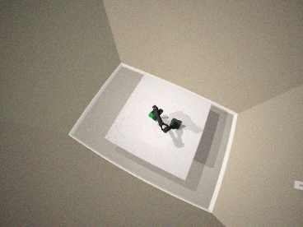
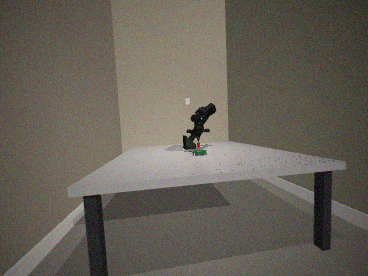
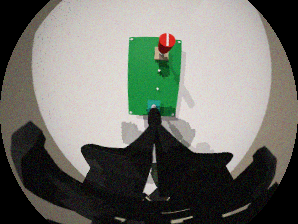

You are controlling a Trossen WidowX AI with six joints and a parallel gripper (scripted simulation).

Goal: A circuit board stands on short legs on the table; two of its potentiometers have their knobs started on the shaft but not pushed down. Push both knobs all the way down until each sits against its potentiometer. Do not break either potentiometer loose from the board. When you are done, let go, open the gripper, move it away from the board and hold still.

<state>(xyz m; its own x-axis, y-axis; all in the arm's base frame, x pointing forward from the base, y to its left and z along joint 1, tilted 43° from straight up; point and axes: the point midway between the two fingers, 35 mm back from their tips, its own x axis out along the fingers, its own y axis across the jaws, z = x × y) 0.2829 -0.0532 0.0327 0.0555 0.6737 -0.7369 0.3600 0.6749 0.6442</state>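
Now: the red knob 90 mm ahead of my gripper tip, 40 mm to the right of it and 20 mm below it. The rest, counted from my gripper tip: potentiometer (90 mm ahead, 40 mm to the right, 40 mm below).
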